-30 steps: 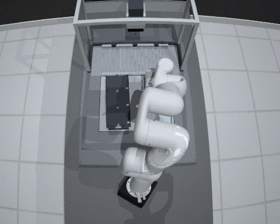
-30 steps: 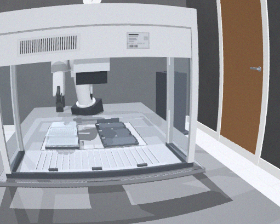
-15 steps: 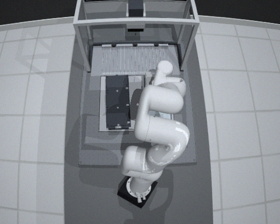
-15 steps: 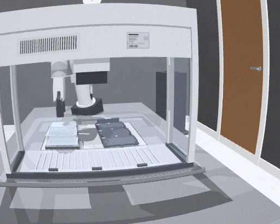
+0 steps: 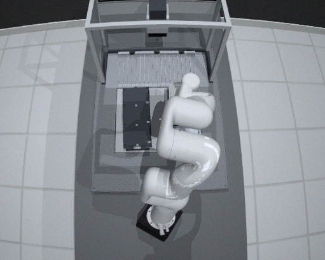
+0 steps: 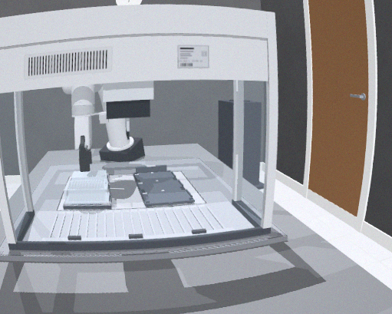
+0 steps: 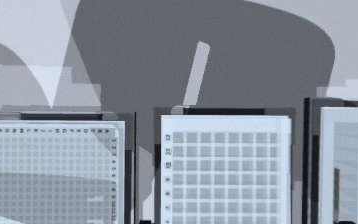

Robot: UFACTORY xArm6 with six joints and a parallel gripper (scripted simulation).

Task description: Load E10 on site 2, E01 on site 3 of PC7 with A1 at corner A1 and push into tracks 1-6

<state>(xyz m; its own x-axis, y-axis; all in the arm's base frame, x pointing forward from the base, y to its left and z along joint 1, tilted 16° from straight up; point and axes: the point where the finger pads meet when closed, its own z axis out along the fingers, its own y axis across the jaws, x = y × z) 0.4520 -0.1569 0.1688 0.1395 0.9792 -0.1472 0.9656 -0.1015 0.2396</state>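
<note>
Now: the dark nest S2 80 mm below my hand. Also, from my hand: dark plate carrier PC7: 230 mm to the left, 70 mm below, 30 mm ahead; deep-well block E07: 110 mm ahead, 50 mm below, 10 mm to the right; nest S1: 110 mm behind, 80 mm below, 10 mm to the left.
</note>
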